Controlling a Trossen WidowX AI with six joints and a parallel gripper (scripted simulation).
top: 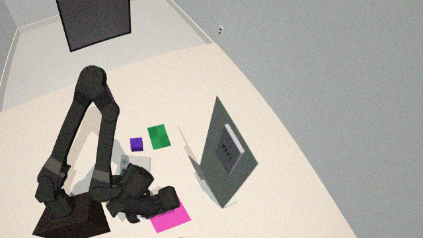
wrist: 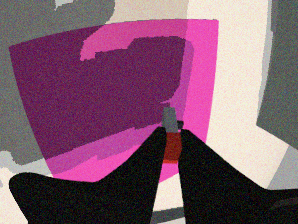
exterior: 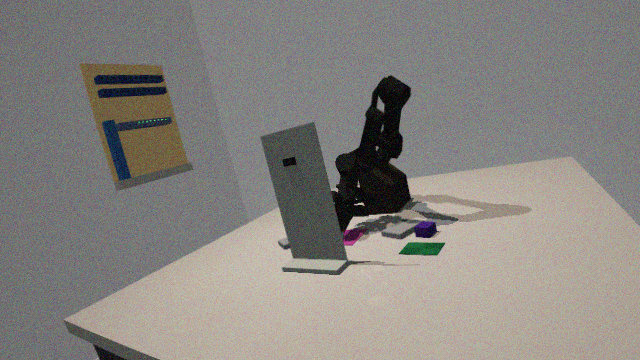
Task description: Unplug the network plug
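Right now my gripper tip is right at the network plug. Round my gripper tip: green board 270 mm to the left, 50 mm ahead, 20 mm below; magenta square 20 mm below, 10 mm behind; grey socket panel 170 mm ahead, 140 mm above, 30 mm to the left.
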